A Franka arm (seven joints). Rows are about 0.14 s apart.
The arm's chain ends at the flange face. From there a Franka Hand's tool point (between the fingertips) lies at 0.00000 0.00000 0.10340 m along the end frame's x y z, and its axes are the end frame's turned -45 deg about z.
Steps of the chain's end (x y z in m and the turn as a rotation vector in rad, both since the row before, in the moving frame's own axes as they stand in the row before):
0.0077, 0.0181, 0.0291, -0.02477, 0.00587, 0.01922
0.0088, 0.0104, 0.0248, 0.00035, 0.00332, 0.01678
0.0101, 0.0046, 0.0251, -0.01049, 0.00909, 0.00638
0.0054, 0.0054, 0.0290, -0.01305, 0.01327, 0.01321
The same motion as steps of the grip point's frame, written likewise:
-0.0088, 0.0205, 0.0291, -0.02167, -0.01336, 0.01922
-0.0009, 0.0138, 0.0248, -0.00210, 0.00260, 0.01678
0.0038, 0.0118, 0.0251, -0.01385, -0.00099, 0.00638
0.0000, 0.0096, 0.0290, -0.01861, 0.00016, 0.01321

